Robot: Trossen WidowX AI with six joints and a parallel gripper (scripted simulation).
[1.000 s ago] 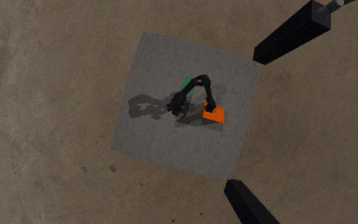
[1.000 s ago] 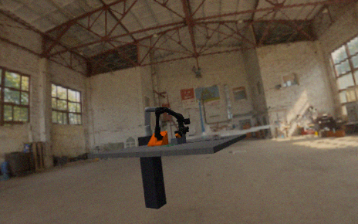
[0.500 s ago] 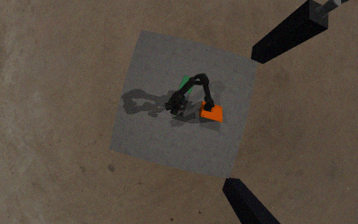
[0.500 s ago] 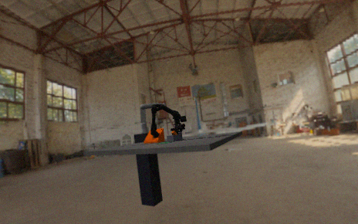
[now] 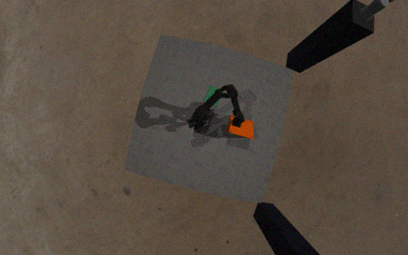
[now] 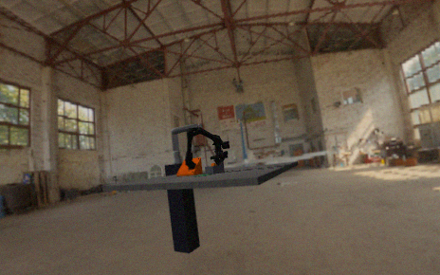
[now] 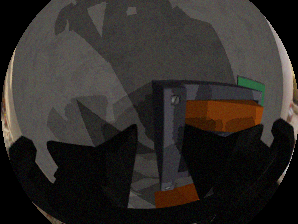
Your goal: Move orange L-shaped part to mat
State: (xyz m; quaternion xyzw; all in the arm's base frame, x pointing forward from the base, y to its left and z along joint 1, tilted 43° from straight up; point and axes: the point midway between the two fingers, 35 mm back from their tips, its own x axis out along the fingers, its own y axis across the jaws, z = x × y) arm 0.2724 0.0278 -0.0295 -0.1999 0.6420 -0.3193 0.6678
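Right now the orange L-shaped part is 6 cm to the right of my gripper tip and 1 cm behind it. From my gripper tip the other things lie so: green mat: 23 cm to the right, 6 cm below, 4 cm behind.
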